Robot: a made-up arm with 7 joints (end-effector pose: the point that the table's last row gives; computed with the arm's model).
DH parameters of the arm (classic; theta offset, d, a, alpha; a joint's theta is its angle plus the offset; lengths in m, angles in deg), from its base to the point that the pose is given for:
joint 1: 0 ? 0 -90
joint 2: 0 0 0 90
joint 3: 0 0.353 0.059 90
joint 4: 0 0 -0.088 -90
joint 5: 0 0.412 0 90
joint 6: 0 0 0.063 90
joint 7: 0 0 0 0
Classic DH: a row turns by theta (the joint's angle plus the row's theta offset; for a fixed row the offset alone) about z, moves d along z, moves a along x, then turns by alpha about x.
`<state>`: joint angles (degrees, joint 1 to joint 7).
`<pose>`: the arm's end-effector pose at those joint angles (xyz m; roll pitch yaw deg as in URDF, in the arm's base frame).
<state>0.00 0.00 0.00 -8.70 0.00 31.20 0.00</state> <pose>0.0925 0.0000 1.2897 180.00 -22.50 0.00</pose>
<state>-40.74 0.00 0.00 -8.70 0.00 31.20 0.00</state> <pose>0.0701 -0.0604 1.2897 180.00 -22.50 -40.74</pose>
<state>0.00 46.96 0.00 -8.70 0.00 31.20 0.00</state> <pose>0.6462 0.0000 0.9688 180.00 24.46 0.00</pose>
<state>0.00 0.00 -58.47 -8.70 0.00 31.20 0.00</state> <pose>0.0484 -0.0789 1.2897 180.00 -22.50 -58.47</pose>
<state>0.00 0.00 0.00 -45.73 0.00 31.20 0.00</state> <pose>0.3536 0.0000 1.1798 180.00 14.53 0.00</pose>
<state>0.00 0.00 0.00 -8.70 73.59 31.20 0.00</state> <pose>0.0543 0.0517 1.2955 -170.51 -28.39 68.86</pose>
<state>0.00 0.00 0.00 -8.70 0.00 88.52 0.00</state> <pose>0.0455 0.0000 1.3276 180.00 -79.82 0.00</pose>
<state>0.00 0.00 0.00 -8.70 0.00 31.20 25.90</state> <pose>0.0925 0.0000 1.2897 -169.74 -20.14 -27.73</pose>
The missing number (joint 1, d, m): 0.492
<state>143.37 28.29 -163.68 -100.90 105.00 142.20 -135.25</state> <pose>0.2883 -0.0913 1.0337 68.17 -37.93 123.42</pose>
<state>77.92 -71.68 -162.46 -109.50 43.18 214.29 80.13</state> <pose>0.0031 -0.4798 0.1779 -155.92 7.90 138.44</pose>
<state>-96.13 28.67 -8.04 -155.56 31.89 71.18 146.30</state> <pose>-0.0610 -0.2504 0.2986 52.07 -56.04 165.75</pose>
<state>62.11 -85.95 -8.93 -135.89 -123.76 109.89 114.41</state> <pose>0.0280 -0.0560 0.9347 -56.78 -26.45 -139.75</pose>
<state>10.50 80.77 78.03 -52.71 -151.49 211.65 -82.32</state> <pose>0.5432 0.4401 0.5467 79.19 68.13 172.41</pose>
